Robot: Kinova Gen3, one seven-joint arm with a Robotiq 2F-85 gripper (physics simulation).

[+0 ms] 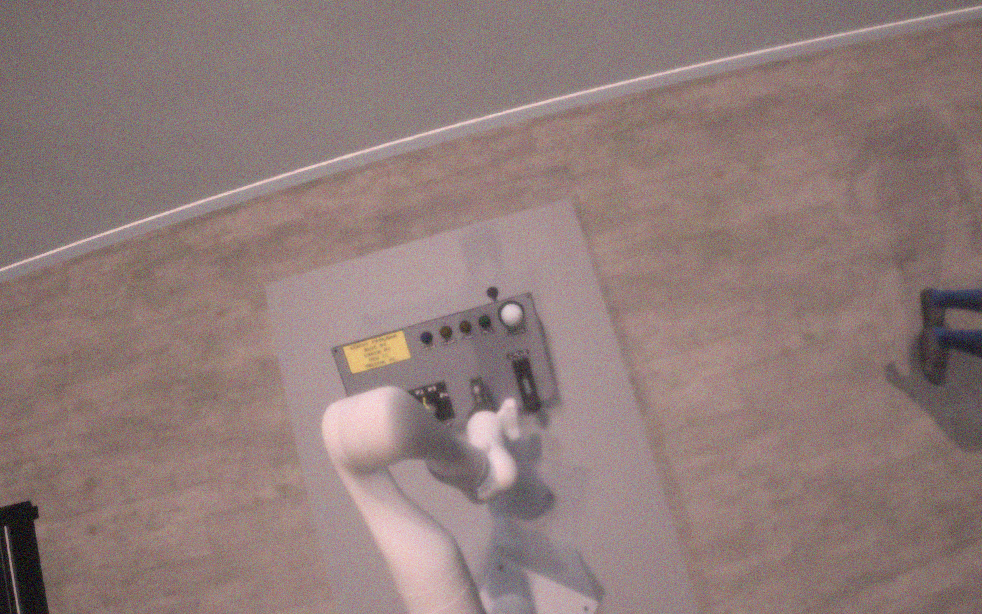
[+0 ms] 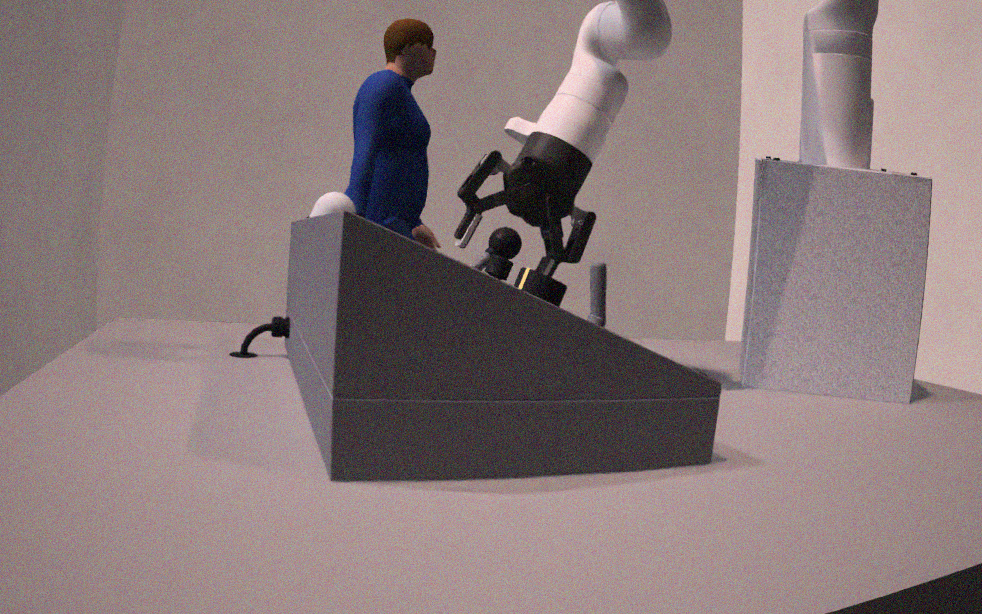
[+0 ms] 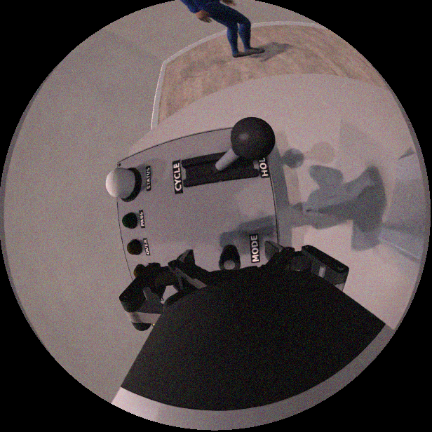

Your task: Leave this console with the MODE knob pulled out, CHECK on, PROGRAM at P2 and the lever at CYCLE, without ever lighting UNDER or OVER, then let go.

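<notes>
The grey sloped console (image 1: 376,380) (image 2: 463,347) (image 3: 195,205) carries the controls. My gripper (image 2: 505,258) (image 3: 229,253) is open and empty, its fingers apart on either side of the dark MODE knob (image 2: 498,267) (image 3: 229,256); how far the knob stands out is unclear. The lever's black ball (image 2: 504,242) (image 3: 252,137) leans towards the HOLD end, away from CYCLE. The black PROGRAM knob (image 2: 544,287) has a yellow line; its setting is unreadable. A grey upright stick (image 2: 597,289) may be the CHECK switch. The PASS lamp (image 3: 130,220) and OVER lamp (image 3: 134,247) look dark; the UNDER label is hidden.
The white STATUS dome (image 1: 511,314) (image 2: 333,204) (image 3: 119,183) stands at the console's back corner. A yellow label (image 1: 376,351) is at its other end. A black cable (image 2: 254,334) leaves the back. A person in blue (image 2: 391,144) (image 3: 227,20) stands beyond the table.
</notes>
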